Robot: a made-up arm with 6 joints. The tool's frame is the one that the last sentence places. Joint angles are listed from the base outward.
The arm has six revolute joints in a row. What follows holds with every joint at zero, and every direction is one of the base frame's.
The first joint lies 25 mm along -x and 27 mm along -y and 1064 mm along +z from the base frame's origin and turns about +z.
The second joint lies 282 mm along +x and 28 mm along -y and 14 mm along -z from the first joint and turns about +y.
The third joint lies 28 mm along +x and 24 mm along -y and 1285 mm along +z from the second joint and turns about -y.
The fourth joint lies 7 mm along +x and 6 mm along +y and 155 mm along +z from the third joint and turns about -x.
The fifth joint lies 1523 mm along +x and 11 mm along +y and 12 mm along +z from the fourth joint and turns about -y.
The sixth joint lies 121 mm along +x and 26 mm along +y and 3 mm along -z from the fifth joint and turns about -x.
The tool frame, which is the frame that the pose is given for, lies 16 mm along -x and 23 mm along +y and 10 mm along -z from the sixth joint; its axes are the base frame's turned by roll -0.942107, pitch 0.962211 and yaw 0.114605 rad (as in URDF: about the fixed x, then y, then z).
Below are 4 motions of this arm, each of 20 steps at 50 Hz.
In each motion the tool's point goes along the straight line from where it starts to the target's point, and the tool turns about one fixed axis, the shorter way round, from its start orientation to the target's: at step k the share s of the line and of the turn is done. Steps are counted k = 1, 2, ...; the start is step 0. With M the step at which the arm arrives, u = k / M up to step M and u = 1 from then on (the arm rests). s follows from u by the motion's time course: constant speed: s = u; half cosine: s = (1 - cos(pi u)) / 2; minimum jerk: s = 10 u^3 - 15 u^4 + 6 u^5.
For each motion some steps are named. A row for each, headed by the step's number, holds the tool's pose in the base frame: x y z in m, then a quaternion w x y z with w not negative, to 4 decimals.
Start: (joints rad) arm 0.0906 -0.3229 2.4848 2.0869 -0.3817 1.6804
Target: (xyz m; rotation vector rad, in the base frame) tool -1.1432 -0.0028 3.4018 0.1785 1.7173 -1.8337
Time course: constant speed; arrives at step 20
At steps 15, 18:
15: -1.2796 -0.0722 3.2159 0.2788 0.1174 0.6776 -0.6703
18: -1.1978 -0.0305 3.3274 0.2956 0.0875 0.6608 -0.6843

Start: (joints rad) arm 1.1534 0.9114 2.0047 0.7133 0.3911 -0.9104
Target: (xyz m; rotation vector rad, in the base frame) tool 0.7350 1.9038 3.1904 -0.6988 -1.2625 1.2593
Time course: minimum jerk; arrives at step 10
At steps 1, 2, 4, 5, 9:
1: 0.7174 1.7423 3.3304 0.6302 -0.3127 -0.5146 0.4900
2: 0.7183 1.7503 3.3234 0.6276 -0.3121 -0.5159 0.4925
4: 0.7229 1.7926 3.2868 0.6136 -0.3085 -0.5226 0.5052
5: 0.7261 1.8223 3.2610 0.6036 -0.3059 -0.5272 0.5141
9: 0.7348 1.9024 3.1916 0.5760 -0.2985 -0.5389 0.5373

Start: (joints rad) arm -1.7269 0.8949 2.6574 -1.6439 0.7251 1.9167
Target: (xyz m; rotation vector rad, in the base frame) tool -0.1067 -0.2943 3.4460 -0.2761 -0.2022 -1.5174
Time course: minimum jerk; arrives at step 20
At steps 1, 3, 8, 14, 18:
1: -0.2649 -0.8248 3.3927 0.3760 -0.2507 0.0171 -0.8919
3: -0.2608 -0.8113 3.3940 0.3857 -0.2480 0.0143 -0.8886
8: -0.2148 -0.6568 3.4096 0.4933 -0.2148 -0.0178 -0.8427
14: -0.1325 -0.3809 3.4373 0.6651 -0.1474 -0.0742 -0.7283
18: -0.1081 -0.2988 3.4455 0.7101 -0.1258 -0.0903 -0.6869

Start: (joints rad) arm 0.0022 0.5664 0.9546 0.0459 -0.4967 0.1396
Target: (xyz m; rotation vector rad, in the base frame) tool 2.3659 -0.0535 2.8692 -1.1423 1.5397 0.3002
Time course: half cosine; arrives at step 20
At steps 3, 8, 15, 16, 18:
3: 2.4234 -0.0140 2.8257 0.7070 -0.4786 0.4660 0.2322
8: 2.4057 -0.0261 2.8391 0.6680 -0.4842 0.5280 0.2013
15: 2.3748 -0.0474 2.8625 0.5898 -0.4867 0.6280 0.1446
16: 2.3717 -0.0495 2.8648 0.5813 -0.4864 0.6374 0.1387
18: 2.3674 -0.0525 2.8681 0.5693 -0.4859 0.6502 0.1305

